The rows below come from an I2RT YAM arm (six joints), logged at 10 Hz.
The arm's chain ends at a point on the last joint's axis. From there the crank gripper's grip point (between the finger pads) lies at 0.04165 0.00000 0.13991 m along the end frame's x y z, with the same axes.
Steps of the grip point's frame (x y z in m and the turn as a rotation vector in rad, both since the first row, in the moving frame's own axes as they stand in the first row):
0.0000, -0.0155, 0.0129, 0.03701, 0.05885, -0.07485
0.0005, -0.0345, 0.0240, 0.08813, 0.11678, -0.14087
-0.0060, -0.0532, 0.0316, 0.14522, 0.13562, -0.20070
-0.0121, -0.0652, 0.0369, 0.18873, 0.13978, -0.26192
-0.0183, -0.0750, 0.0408, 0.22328, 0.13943, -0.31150
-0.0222, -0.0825, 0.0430, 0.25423, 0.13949, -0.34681
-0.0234, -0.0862, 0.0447, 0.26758, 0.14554, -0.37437
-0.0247, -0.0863, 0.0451, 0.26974, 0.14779, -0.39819
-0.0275, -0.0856, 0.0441, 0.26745, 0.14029, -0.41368
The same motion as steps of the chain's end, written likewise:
-0.0078, -0.0070, 0.0157, 0.03701, 0.05885, -0.07485
-0.0142, -0.0155, 0.0306, 0.08813, 0.11678, -0.14087
-0.0215, -0.0234, 0.0405, 0.14522, 0.13562, -0.20070
-0.0260, -0.0267, 0.0474, 0.18873, 0.13978, -0.26192
-0.0301, -0.0296, 0.0527, 0.22328, 0.13943, -0.31150
-0.0321, -0.0316, 0.0562, 0.25423, 0.13949, -0.34681
-0.0328, -0.0323, 0.0589, 0.26758, 0.14554, -0.37437
-0.0335, -0.0310, 0.0597, 0.26974, 0.14779, -0.39819
-0.0348, -0.0301, 0.0582, 0.26745, 0.14029, -0.41368

